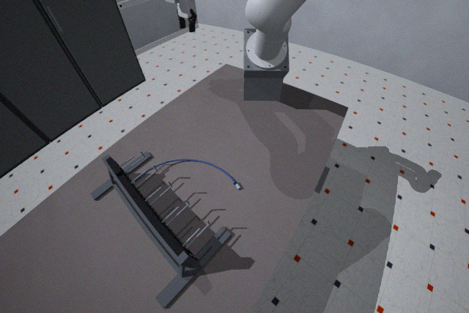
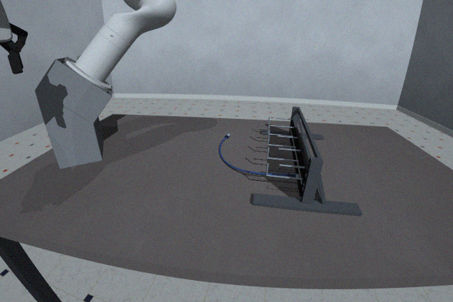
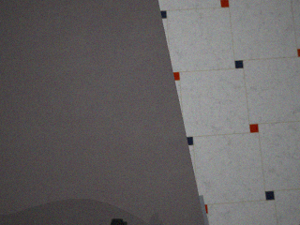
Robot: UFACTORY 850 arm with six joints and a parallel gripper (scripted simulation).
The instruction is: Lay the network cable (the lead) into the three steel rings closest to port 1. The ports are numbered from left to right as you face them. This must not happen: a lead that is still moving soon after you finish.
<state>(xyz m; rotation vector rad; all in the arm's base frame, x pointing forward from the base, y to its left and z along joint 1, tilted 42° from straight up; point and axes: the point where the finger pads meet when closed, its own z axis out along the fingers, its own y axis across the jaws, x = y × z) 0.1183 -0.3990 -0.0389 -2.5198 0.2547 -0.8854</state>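
Now: hand 650 mm to the right of the plug, 370 mm above it and 280 mm short of it. The rest, counted from my hand: dark patch panel (600 mm ahead, 520 mm to the left, 310 mm below).
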